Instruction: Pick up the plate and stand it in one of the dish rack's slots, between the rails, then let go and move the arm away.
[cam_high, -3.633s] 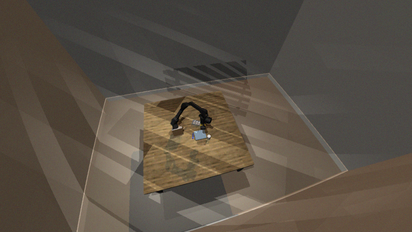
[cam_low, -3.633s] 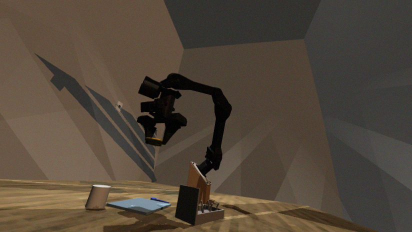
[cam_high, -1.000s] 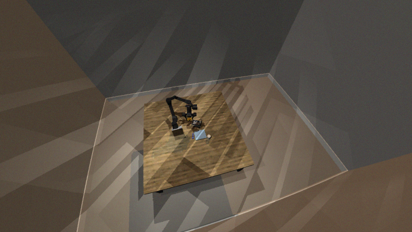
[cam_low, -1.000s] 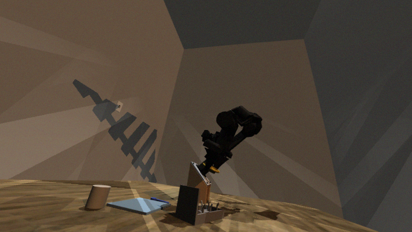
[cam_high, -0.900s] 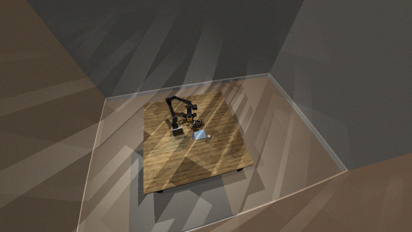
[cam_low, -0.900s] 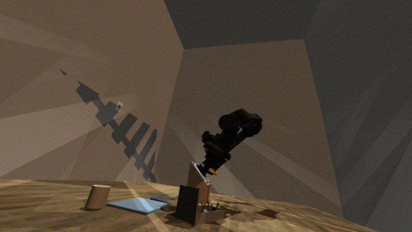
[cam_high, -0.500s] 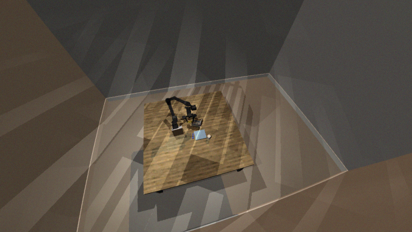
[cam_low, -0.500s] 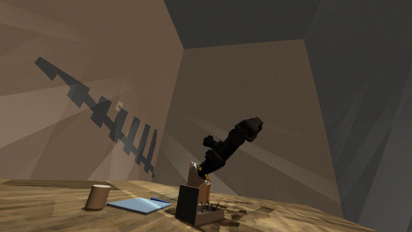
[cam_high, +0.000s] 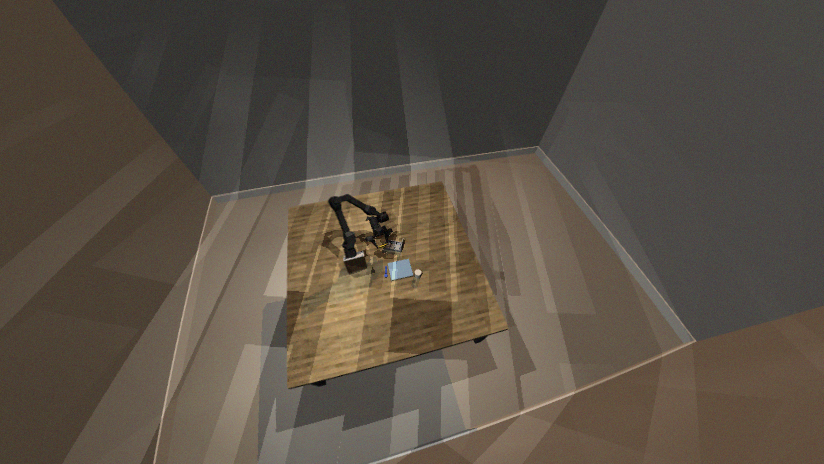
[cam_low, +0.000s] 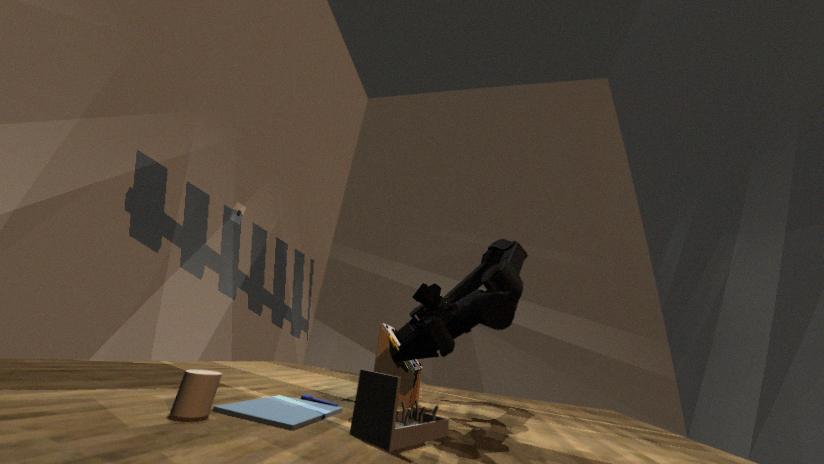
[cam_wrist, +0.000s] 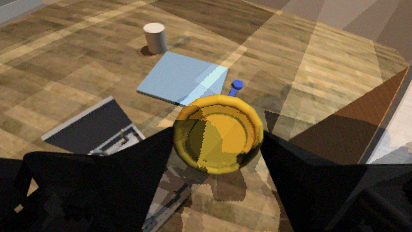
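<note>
The dish rack lies 8 cm below my gripper tip, 7 cm ahead of it and 6 cm to the left of it. From my gripper tip the other things lie so: blue pen 15 cm to the right, 10 cm below; then yellow plate 1 cm to the left; then light blue mat 13 cm to the right, 10 cm below, 10 cm ahead.
</note>
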